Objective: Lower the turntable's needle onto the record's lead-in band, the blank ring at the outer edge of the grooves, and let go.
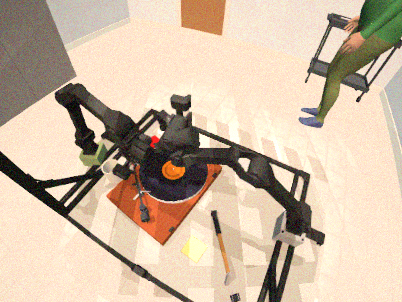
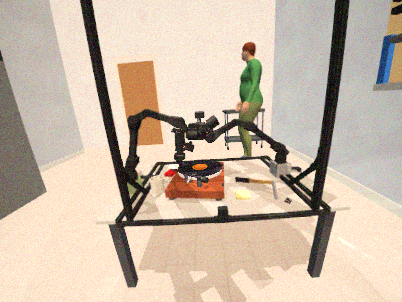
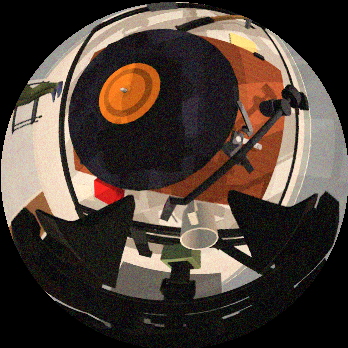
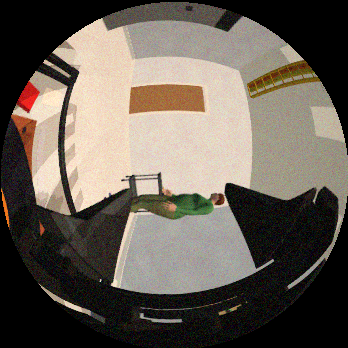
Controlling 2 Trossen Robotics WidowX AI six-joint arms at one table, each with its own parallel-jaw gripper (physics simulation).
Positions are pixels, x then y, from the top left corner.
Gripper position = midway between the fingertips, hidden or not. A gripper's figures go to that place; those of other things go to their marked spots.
The left gripper (image 3: 182, 198): 10 cm from the lens. A tonearm (image 3: 291, 97) is 20 cm from the lens.
